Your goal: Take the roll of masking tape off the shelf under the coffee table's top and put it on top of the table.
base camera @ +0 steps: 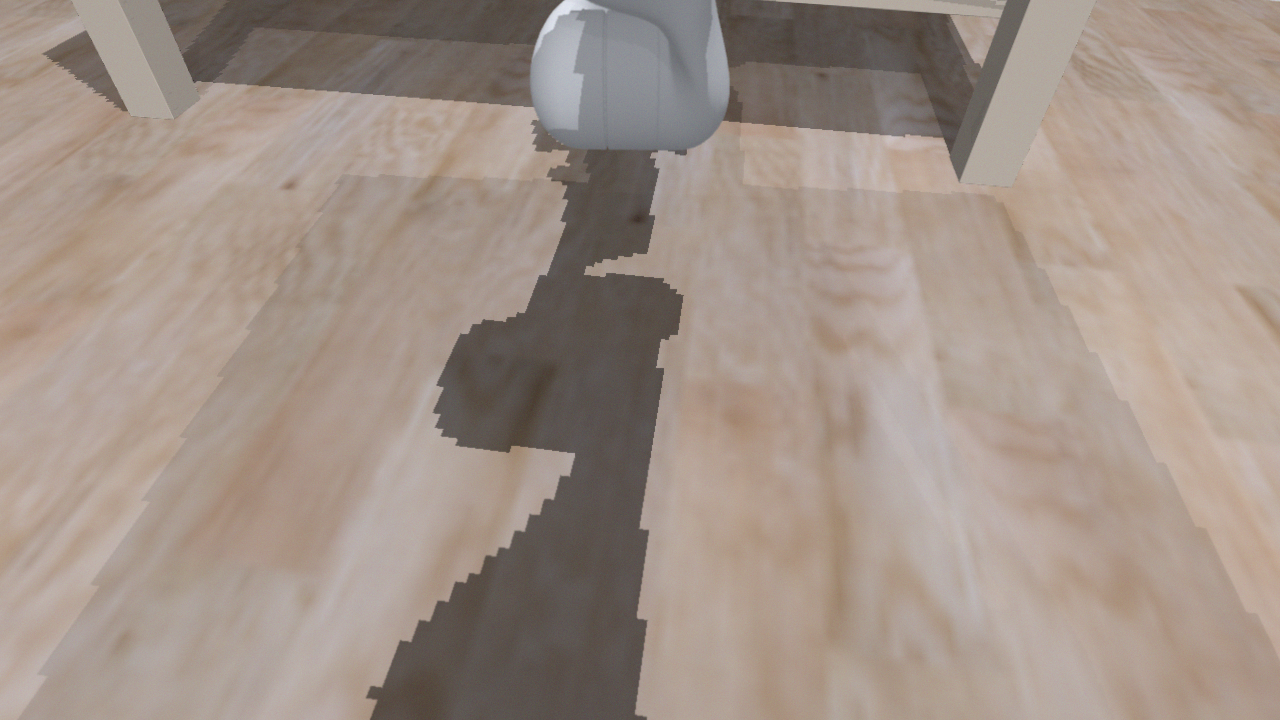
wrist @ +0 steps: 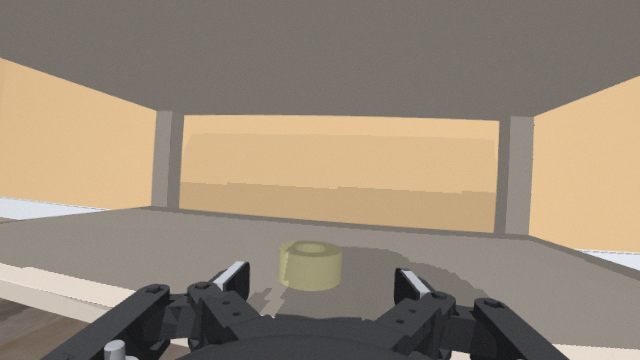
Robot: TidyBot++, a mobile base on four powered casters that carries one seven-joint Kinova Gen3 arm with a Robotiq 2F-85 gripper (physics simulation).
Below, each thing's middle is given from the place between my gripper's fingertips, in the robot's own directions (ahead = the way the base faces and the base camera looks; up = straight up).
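Labels:
Roll of masking tape [wrist: 303,265]: 20 mm below my hand, 90 mm ahead, 10 mm to the left.

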